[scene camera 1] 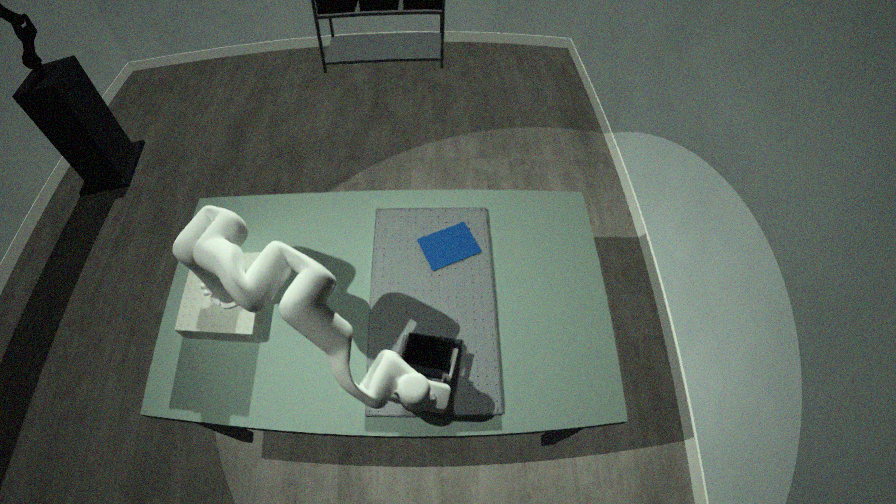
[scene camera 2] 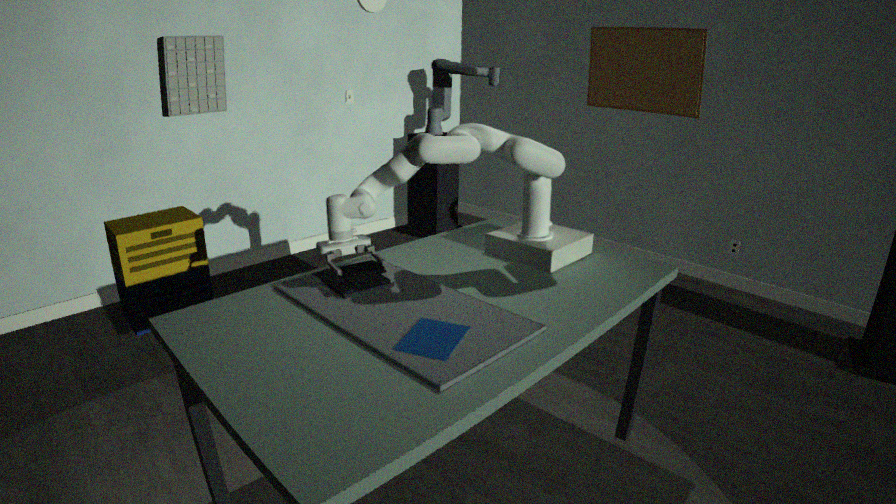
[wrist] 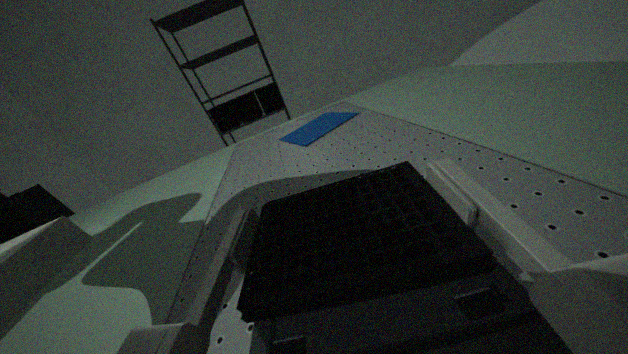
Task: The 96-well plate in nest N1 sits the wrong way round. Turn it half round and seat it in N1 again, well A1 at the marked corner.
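The black 96-well plate (scene camera 1: 429,355) (scene camera 2: 362,269) (wrist: 365,245) is between the two fingers of my gripper (scene camera 1: 428,352) (scene camera 2: 359,265) (wrist: 352,215), which is shut on it by two opposite sides. The plate looks about level. The dark nest N1 (scene camera 1: 459,354) (scene camera 2: 358,288) (wrist: 390,320) is under the plate, near one end of the perforated board; its near part shows past the plate's edge in the wrist view. The plate hides most of the nest. A small gap seems to lie between them, but dark shadow makes it hard to tell. Well A1 and the marked corner cannot be made out.
A flat blue rectangle (scene camera 1: 449,245) (scene camera 2: 432,338) (wrist: 320,128) lies askew near the other end of the grey perforated board (scene camera 1: 401,250) (scene camera 2: 494,325) (wrist: 530,200). The arm's pale base block (scene camera 1: 216,319) (scene camera 2: 570,247) stands on the green table (scene camera 1: 551,313) (scene camera 2: 281,376).
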